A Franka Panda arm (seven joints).
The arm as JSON. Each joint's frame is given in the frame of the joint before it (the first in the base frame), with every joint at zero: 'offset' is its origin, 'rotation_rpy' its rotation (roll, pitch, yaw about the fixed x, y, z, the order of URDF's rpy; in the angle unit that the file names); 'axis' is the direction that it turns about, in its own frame. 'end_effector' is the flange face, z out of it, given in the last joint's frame.
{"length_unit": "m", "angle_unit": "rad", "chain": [
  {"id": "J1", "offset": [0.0, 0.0, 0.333], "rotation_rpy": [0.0, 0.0, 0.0], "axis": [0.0, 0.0, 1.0]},
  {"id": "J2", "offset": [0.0, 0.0, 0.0], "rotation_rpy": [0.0, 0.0, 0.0], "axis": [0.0, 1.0, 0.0]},
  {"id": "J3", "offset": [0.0, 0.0, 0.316], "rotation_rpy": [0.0, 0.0, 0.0], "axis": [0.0, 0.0, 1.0]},
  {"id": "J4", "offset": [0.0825, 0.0, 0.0], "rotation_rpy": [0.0, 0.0, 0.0], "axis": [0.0, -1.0, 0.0]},
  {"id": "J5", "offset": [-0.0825, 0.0, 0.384], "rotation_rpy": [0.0, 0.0, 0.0], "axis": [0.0, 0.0, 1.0]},
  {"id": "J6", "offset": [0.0, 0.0, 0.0], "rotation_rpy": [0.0, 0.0, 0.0], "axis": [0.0, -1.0, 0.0]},
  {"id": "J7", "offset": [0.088, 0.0, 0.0], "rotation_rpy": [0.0, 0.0, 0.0], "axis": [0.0, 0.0, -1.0]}
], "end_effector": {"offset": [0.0, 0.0, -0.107], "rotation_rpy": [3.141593, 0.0, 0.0]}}
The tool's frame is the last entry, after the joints.
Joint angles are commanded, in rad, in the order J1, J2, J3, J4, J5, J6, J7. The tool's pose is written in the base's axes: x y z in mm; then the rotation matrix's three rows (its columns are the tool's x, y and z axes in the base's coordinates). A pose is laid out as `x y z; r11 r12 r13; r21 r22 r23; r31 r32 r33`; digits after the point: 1 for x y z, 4 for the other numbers.
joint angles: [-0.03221 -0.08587 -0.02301 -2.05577 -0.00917 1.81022 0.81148]
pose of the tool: 510.0 -29.2 462.1; 0.6413 -0.7506 -0.1592; -0.7601 -0.6498 0.0018; -0.1048 0.1198 -0.9873
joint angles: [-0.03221 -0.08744 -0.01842 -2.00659 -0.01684 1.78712 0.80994]
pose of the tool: 516.1 -27.8 483.8; 0.6504 -0.7480 -0.1322; -0.7554 -0.6553 -0.0082; -0.0805 0.1052 -0.9912
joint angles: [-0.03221 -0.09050 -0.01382 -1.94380 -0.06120 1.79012 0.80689]
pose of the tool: 525.7 -29.6 515.1; 0.6692 -0.7403 -0.0653; -0.7431 -0.6669 -0.0555; -0.0024 0.0856 -0.9963
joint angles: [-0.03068 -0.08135 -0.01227 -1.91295 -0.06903 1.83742 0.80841]
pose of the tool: 536.8 -28.8 529.0; 0.6723 -0.7402 0.0036; -0.7385 -0.6711 -0.0658; 0.0511 0.0416 -0.9978
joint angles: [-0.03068 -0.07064 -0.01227 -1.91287 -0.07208 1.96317 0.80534]
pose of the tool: 551.6 -28.6 535.1; 0.6709 -0.7321 0.1184; -0.7297 -0.6801 -0.0708; 0.1323 -0.0388 -0.9904
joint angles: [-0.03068 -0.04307 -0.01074 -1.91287 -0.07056 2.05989 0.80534]
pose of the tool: 566.1 -27.3 529.7; 0.6657 -0.7224 0.1869; -0.7246 -0.6857 -0.0696; 0.1784 -0.0891 -0.9799
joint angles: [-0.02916 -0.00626 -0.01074 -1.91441 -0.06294 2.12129 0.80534]
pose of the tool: 578.3 -25.9 514.4; 0.6636 -0.7181 0.2098; -0.7239 -0.6871 -0.0620; 0.1886 -0.1107 -0.9758
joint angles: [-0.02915 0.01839 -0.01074 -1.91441 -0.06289 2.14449 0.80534]
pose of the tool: 584.6 -25.9 502.5; 0.6649 -0.7173 0.2084; -0.7231 -0.6881 -0.0613; 0.1874 -0.1099 -0.9761
